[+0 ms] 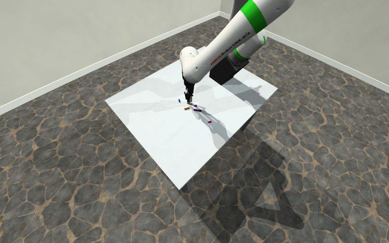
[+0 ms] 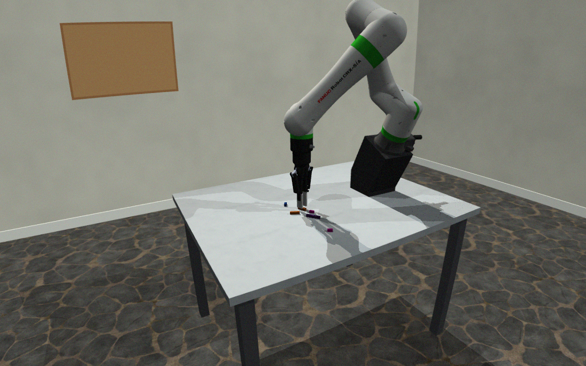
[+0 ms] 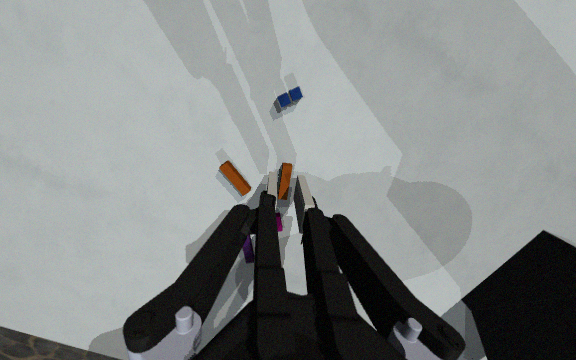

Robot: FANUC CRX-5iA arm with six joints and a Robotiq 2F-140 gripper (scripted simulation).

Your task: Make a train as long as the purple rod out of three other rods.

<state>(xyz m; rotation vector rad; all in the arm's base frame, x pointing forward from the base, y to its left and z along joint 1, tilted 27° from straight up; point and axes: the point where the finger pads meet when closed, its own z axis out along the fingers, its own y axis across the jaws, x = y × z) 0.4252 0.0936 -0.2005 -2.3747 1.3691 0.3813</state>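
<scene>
Now: hand 90 mm to the right of the purple rod, 40 mm above it and 10 mm past it.
</scene>
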